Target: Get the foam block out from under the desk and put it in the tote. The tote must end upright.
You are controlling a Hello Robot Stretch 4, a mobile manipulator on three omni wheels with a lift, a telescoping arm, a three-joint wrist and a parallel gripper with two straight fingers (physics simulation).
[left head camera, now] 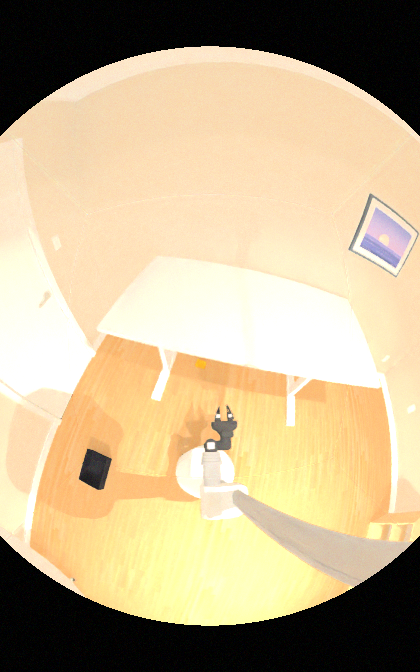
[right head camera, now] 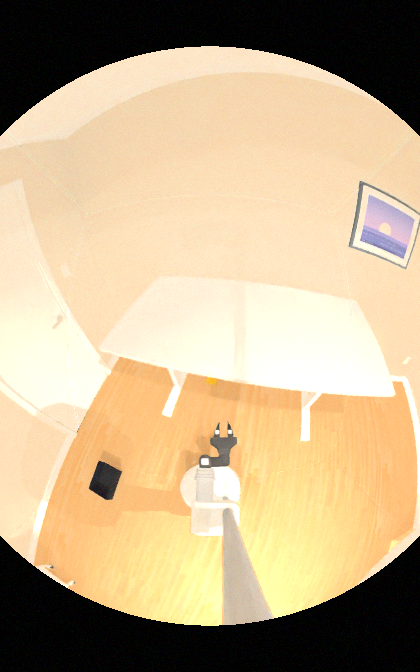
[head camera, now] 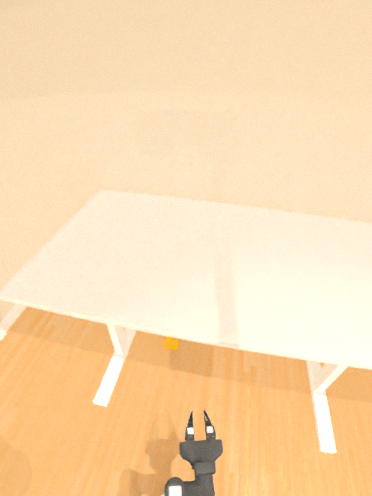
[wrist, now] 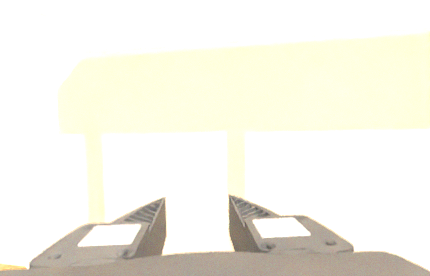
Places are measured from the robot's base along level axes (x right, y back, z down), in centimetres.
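Pixels of known places: gripper, fingertip midpoint: (right head camera: 222, 420) (head camera: 198, 410) (wrist: 197, 215).
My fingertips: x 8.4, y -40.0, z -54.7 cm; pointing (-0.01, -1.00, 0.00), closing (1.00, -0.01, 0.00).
Observation:
Behind a point stands the place of what it marks.
The yellow-orange foam block (head camera: 171, 343) @[x -1.2, y -97.7, z -1.7 cm] (left head camera: 200, 364) (right head camera: 212, 381) @[x -0.1, y -95.9, z -1.2 cm] lies on the floor under the front edge of the white desk (head camera: 175, 260) @[x 1.0, y -77.7, z -92.2 cm] (left head camera: 215, 305) (right head camera: 200, 325) @[x -1.8, y -75.4, z -92.2 cm], nearer its left leg. The desk top partly covers the block in the right head camera view. My gripper (head camera: 198, 413) @[x 8.4, y -40.0, z -54.7 cm] (left head camera: 224, 408) (right head camera: 223, 425) @[x 8.4, y -40.0, z -54.7 cm] (wrist: 197, 215) @[x 8.4, y -40.0, z -54.7 cm] is open, with nothing between its fingers. It is in front of the desk, apart from it and from the block. The black tote (left head camera: 95, 469) (right head camera: 105, 480) @[x -91.1, y 10.5, z 2.5 cm] stands on the floor to the left of my base; its inside is too dark to make out.
The desk's left leg foot (head camera: 109, 381) (left head camera: 160, 385) (right head camera: 171, 401) and right leg foot (head camera: 324, 424) (left head camera: 291, 410) (right head camera: 305, 424) reach forward along the floor on either side of the block. A white door (left head camera: 30, 320) (right head camera: 40, 320) @[x -125.4, y -81.2, z -100.3 cm] is at the left. A wooden shelf (left head camera: 395, 518) is at the lower right.

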